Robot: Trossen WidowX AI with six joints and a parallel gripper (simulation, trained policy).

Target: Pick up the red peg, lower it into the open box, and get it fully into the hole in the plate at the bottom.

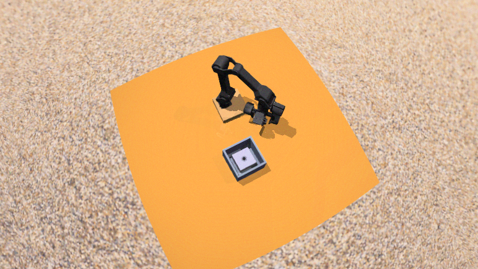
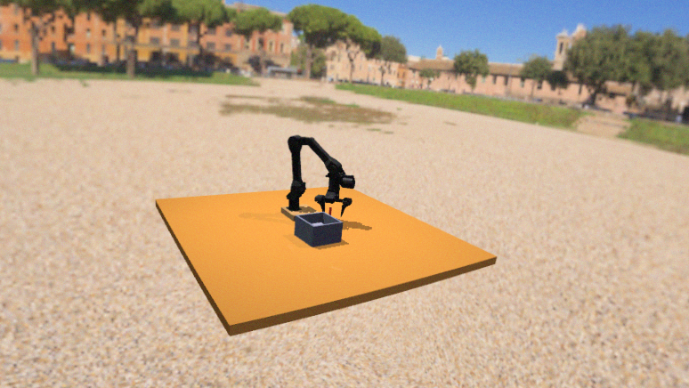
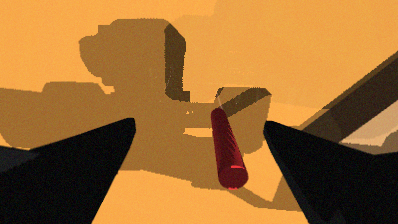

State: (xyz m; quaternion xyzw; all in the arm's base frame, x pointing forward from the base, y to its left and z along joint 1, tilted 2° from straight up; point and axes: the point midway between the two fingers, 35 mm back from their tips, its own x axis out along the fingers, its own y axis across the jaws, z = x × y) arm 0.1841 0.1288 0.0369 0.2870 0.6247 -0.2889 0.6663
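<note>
My gripper tip is 2 cm past the red peg and 1 cm to the left of it. The rest, counted from my gripper tip: pale plate 15 cm ahead, 18 cm to the right, 1 cm above; then grey box 15 cm ahead, 18 cm to the right, 1 cm below.
</note>
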